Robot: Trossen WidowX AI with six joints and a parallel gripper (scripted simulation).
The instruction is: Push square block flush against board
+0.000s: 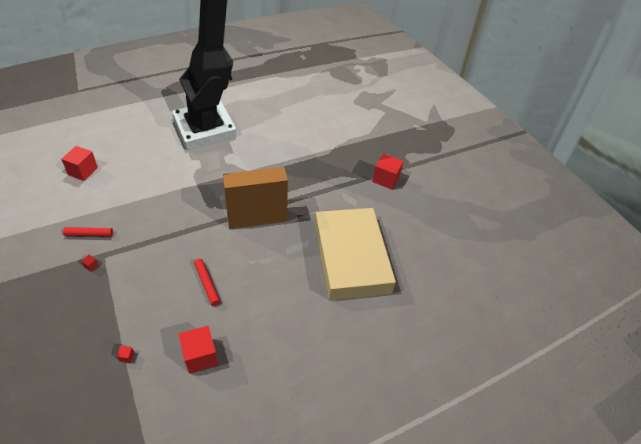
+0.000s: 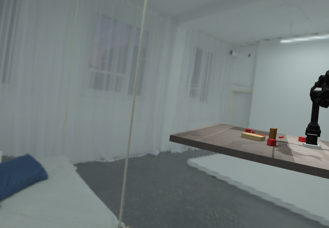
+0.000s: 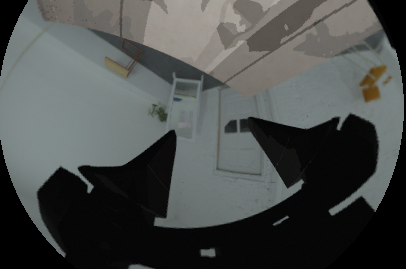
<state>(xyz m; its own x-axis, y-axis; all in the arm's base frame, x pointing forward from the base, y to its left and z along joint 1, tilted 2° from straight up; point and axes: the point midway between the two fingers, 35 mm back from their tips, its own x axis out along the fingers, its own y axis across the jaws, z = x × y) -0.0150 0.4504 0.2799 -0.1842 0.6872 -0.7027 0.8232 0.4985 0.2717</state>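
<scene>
My gripper tip is now 280 mm short of the square block, 470 mm to the left of it and 240 mm above it. Round my gripper tip: board (420 mm ahead, 370 mm to the right, 270 mm below).
</scene>
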